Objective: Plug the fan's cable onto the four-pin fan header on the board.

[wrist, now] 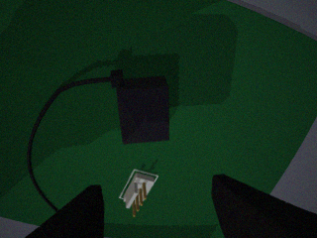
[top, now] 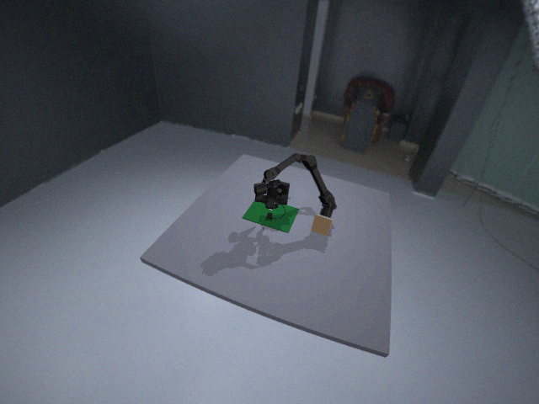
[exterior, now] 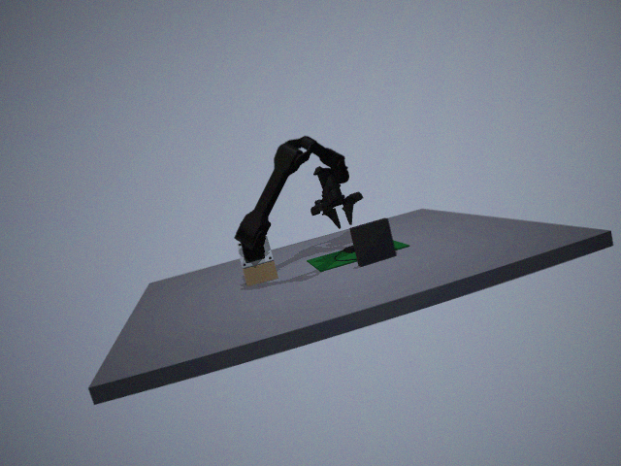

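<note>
My gripper tip is 1 cm to the left of the fan plug and 8 cm above it. From my gripper tip the other things lie so: green board: 5 cm to the right, 11 cm below; then dark square fan: 3 cm ahead, 24 cm to the right, 3 cm below.
</note>
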